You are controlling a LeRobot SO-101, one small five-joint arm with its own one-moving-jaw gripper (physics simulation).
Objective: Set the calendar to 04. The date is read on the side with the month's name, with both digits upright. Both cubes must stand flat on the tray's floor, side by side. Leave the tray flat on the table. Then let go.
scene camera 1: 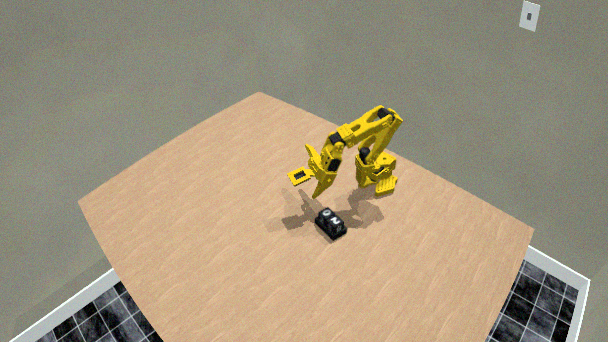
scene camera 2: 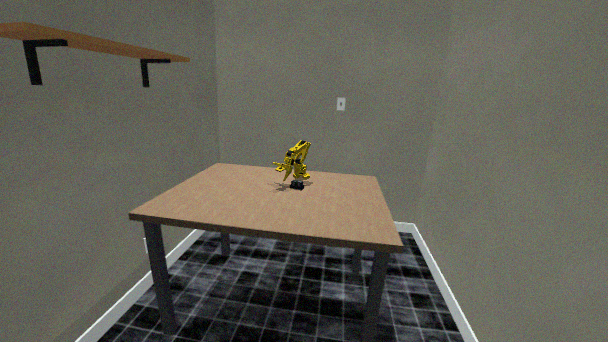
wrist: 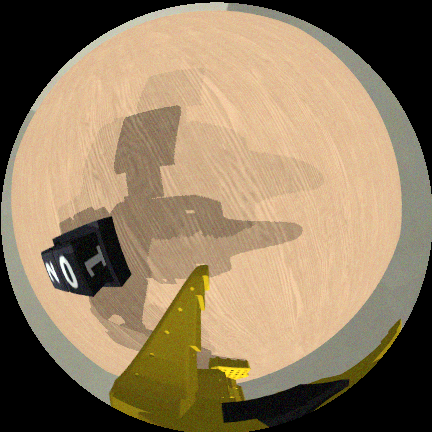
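Note:
The black calendar tray point(scene camera 1: 343, 234) point(wrist: 119, 250) rests on the table. One black cube point(scene camera 1: 327, 213) point(wrist: 69, 271) shows 0 on top and a 1 on its end face in the wrist view. The other black cube point(scene camera 1: 335, 220) point(wrist: 51, 272) is beside it, with a sideways 2 on top. Both sit in the tray. The month's name and its side's digits are not readable. My gripper point(scene camera 1: 311, 172) point(scene camera 2: 279, 171) point(wrist: 302, 295) is wide open and empty, above the table and off the 0 cube's end of the tray. Its fixed jaw points down; its moving jaw is swung far out.
The wooden table point(scene camera 1: 225, 250) point(scene camera 2: 240, 205) carries the arm's base point(scene camera 1: 375, 172), which stands behind the tray. Shadows of the arm fall around the tray. A wall shelf point(scene camera 2: 100, 44) is at the upper left in scene camera 2.

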